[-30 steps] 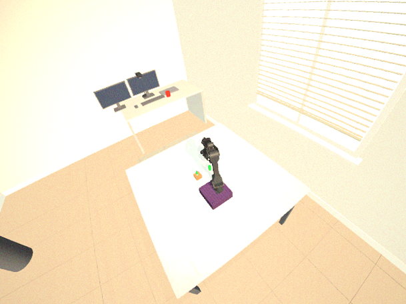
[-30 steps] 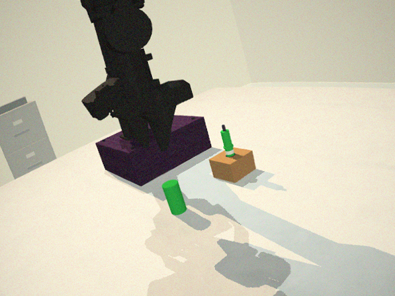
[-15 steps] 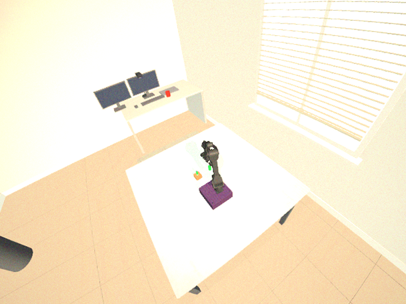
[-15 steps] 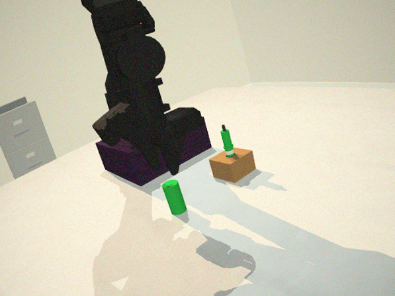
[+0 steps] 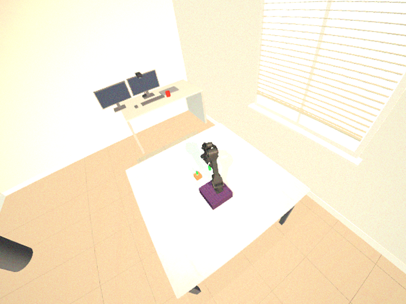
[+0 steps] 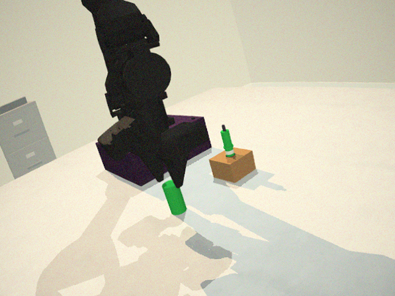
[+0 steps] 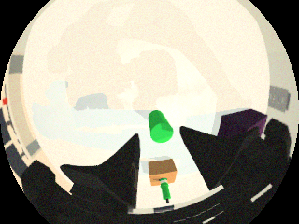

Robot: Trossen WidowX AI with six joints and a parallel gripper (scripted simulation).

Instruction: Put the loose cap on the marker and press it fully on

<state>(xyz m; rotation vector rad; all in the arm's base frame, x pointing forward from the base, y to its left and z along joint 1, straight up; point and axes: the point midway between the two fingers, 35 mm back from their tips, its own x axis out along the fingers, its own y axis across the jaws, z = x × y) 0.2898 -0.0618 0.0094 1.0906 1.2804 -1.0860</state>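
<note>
Now: the green cap 30 mm below my gripper tip. From my gripper tip the other things lie so: holder block 140 mm to the left, 40 mm below, 20 mm behind.
</note>
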